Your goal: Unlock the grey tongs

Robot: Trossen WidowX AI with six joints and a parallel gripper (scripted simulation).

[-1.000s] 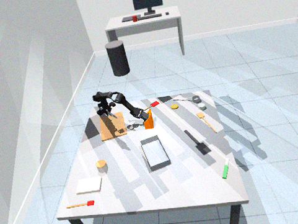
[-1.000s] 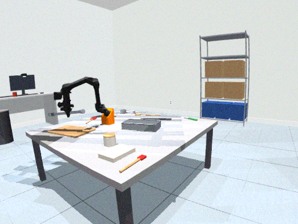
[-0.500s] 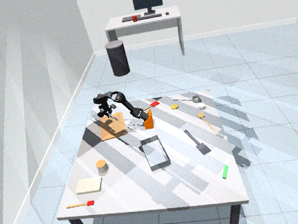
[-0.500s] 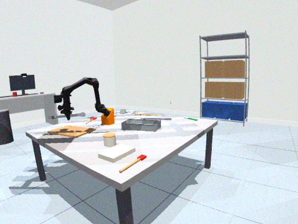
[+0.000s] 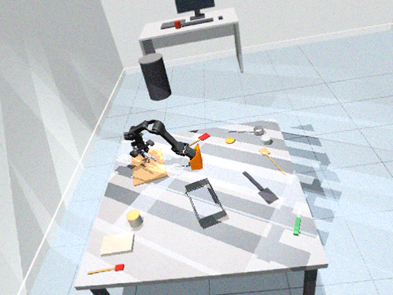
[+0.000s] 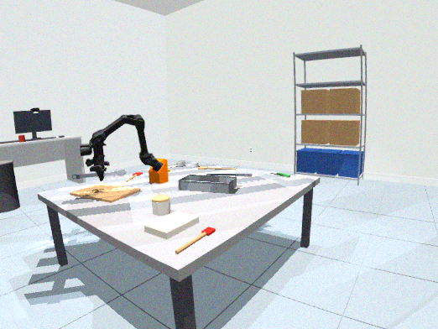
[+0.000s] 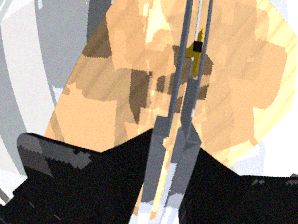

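Right now my gripper tip is 10 mm short of the wooden board, 10 mm to the right of it and 70 mm above it. From my gripper tip the other things lie so: jar 540 mm ahead, 40 mm to the left, 40 mm below; yellow lock piece 40 mm behind, 40 mm to the right, 40 mm above; red spatula 240 mm behind, 350 mm to the left, 70 mm below.
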